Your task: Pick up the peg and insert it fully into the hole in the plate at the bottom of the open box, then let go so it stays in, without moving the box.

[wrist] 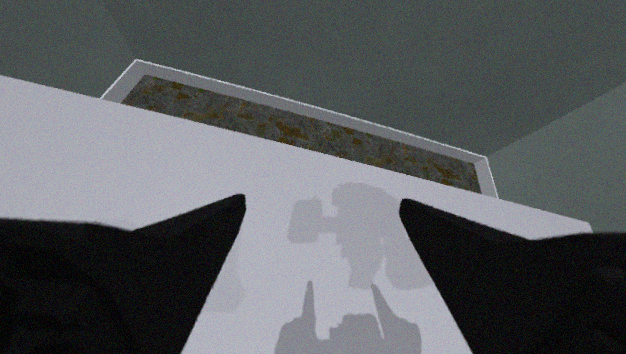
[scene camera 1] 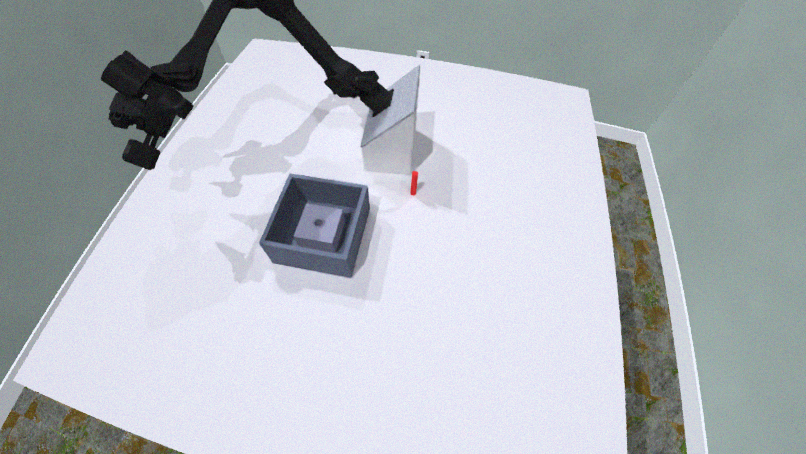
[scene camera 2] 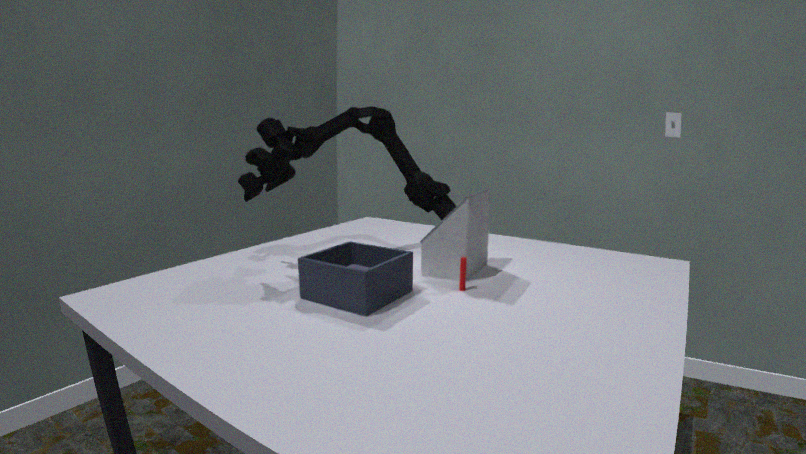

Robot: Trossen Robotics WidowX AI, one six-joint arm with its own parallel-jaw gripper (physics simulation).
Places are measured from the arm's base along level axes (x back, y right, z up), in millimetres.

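Pixels of known places: gripper, fingertip midpoint: (wrist: 323, 204) (scene camera 1: 147, 140) (scene camera 2: 256, 195); arm's base, origin of the base link: (scene camera 1: 383, 103) (scene camera 2: 453, 218).
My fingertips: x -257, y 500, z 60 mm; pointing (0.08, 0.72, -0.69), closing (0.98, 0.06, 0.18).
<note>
Ahead of a thing's pixels: the offset from my fingertips to its top centre. "*": to the spot under its first point. Level surfaces: height alone.
A red peg @[dx +86, dy -605, dz -118 mm] (scene camera 1: 413, 183) (scene camera 2: 463, 274) stands upright on the table, right of the box and close to the grey wedge. The dark blue-grey open box @[dx -72, dy -405, dz -100 mm] (scene camera 1: 315, 265) (scene camera 2: 332, 284) sits on the table. In scene camera 1, a pale raised plate @[dx -72, dy -405, dz -137 mm] (scene camera 1: 306, 230) with a dark round hole @[* dx -63, dy -402, dz -155 mm] (scene camera 1: 319, 222) shows at its bottom. My gripper (scene camera 1: 171, 137) (scene camera 2: 256, 195) (wrist: 323, 204) is open and empty. It hangs high in the air toward the table's left side, left of the box and far from the peg. Neither peg nor box shows in the wrist view.
A grey wedge-shaped stand (scene camera 1: 389, 155) (scene camera 2: 445, 253) carries the arm's base and rises just behind the peg. The white table @[dz -198 mm] (scene camera 1: 479, 338) (scene camera 2: 507, 360) (wrist: 60, 150) has its left edge near my gripper in scene camera 1. Shadows of the arm lie on the table.
</note>
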